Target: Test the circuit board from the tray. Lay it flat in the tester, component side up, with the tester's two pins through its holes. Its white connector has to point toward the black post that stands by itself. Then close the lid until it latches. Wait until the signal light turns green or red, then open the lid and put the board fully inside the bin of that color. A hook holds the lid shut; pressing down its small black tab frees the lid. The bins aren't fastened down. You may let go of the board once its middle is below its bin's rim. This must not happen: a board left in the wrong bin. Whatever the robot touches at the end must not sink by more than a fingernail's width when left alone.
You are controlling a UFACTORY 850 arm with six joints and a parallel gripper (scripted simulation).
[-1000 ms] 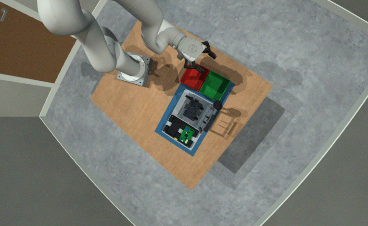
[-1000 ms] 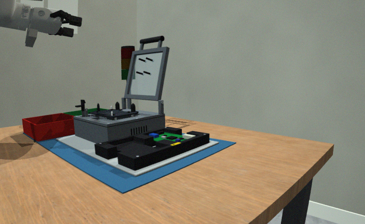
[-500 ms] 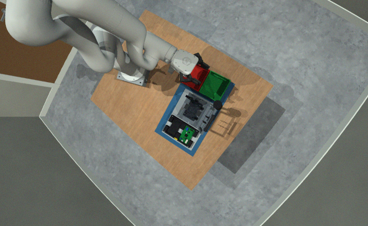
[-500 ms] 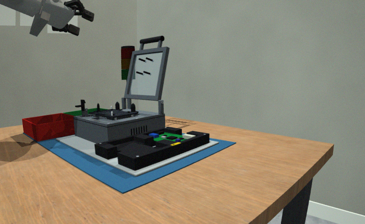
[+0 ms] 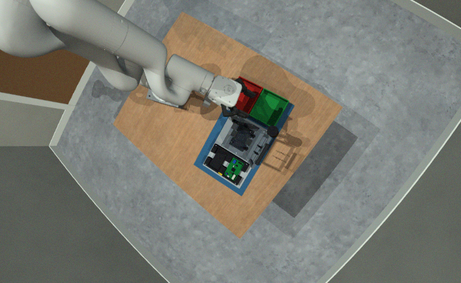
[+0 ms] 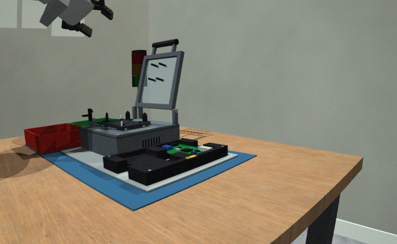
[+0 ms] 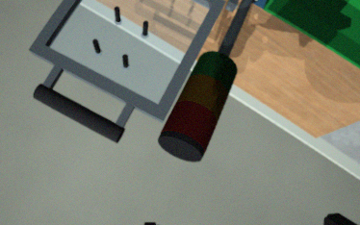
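The green circuit board lies 320 mm below my hand, 310 mm to the right of it and 60 mm ahead of it. From my hand the other things lie so: black hook (250 mm below, 90 mm to the right, 70 mm behind); then see-through lid (150 mm below, 120 mm to the right, 120 mm ahead); then green bin (320 mm below, 60 mm to the left, 20 mm ahead).
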